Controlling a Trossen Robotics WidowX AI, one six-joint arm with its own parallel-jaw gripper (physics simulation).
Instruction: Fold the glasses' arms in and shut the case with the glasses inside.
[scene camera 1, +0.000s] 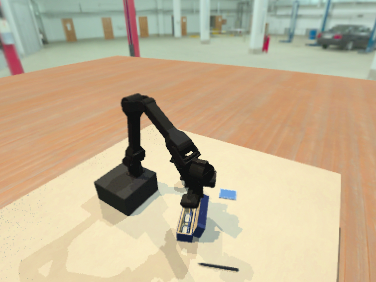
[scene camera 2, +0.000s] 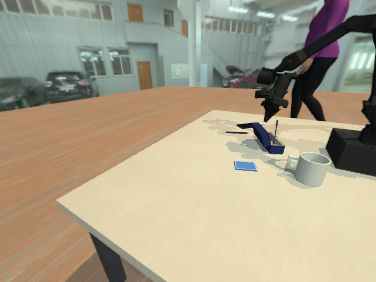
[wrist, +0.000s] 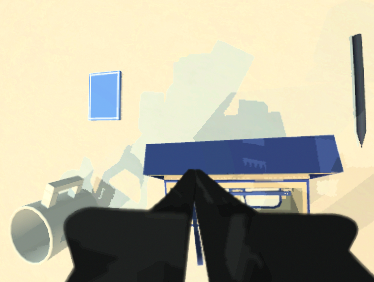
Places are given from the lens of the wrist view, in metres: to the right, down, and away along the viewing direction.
gripper (wrist: 193, 175): 0.01, 0.02, 0.11
grey mug (wrist: 39, 235): -0.23, 0.15, 0.24
dark pen (wrist: 355, 39): 0.21, -0.12, 0.19
small blue card (wrist: 104, 88): -0.14, -0.09, 0.27
The marked spots on the dark pen and the grey mug are 0.52 m apart.
